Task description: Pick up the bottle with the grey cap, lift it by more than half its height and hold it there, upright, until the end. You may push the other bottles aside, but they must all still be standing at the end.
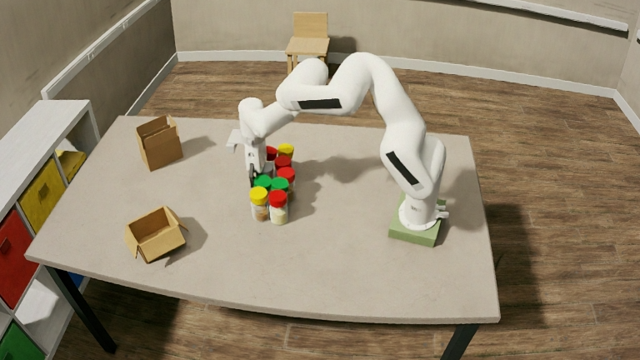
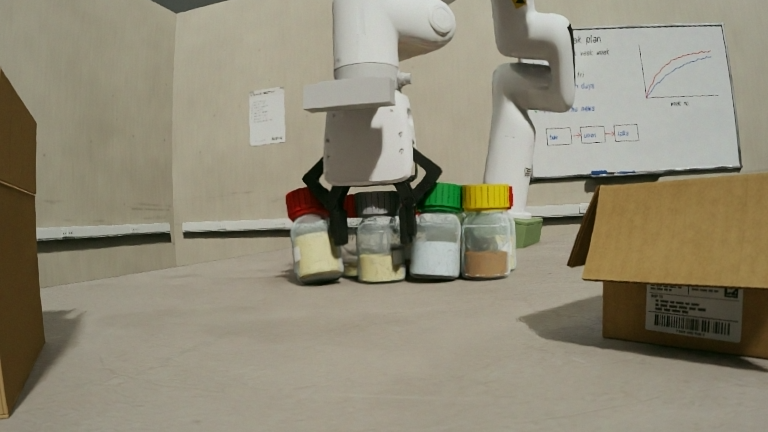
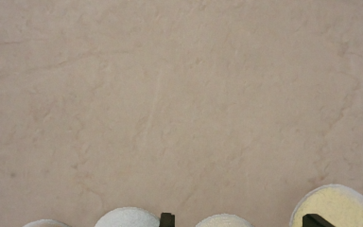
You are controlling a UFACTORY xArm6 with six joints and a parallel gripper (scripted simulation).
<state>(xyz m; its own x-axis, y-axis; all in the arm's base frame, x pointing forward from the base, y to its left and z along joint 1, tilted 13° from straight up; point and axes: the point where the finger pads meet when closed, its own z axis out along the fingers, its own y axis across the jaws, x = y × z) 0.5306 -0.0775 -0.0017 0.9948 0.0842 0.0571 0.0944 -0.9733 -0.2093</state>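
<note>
My gripper is now 30 mm past the grey-capped bottle and 10 mm above it. The rest, counted from my hand: red-capped bottle: 80 mm behind, 50 mm to the right, 10 mm below.
</note>
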